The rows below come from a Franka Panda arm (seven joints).
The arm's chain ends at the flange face. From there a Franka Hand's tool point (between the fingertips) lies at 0.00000 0.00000 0.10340 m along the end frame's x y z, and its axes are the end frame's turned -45 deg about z.
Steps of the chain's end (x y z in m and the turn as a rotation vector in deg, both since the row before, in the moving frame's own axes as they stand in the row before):
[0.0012, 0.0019, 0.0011, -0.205, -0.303, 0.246]
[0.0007, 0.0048, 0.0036, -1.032, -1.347, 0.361]
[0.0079, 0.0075, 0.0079, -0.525, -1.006, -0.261]
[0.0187, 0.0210, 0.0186, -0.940, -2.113, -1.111]
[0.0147, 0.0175, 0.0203, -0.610, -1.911, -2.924]
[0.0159, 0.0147, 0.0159, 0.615, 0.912, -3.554]
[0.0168, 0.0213, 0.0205, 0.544, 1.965, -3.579]
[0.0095, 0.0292, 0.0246, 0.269, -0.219, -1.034]
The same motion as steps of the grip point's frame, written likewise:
[-0.0011, 0.0021, 0.0011, 0.069, -0.359, 0.246]
[-0.0059, 0.0035, 0.0036, 0.223, -1.682, 0.361]
[-0.0017, 0.0103, 0.0079, 0.340, -1.083, -0.261]
[-0.0055, 0.0266, 0.0185, 0.829, -2.159, -1.111]
[-0.0052, 0.0212, 0.0202, 0.920, -1.783, -2.924]
[0.0028, 0.0220, 0.0159, -0.210, 1.080, -3.554]
[0.0001, 0.0287, 0.0204, -1.005, 1.774, -3.579]
[-0.0139, 0.0267, 0.0246, 0.345, 0.035, -1.034]

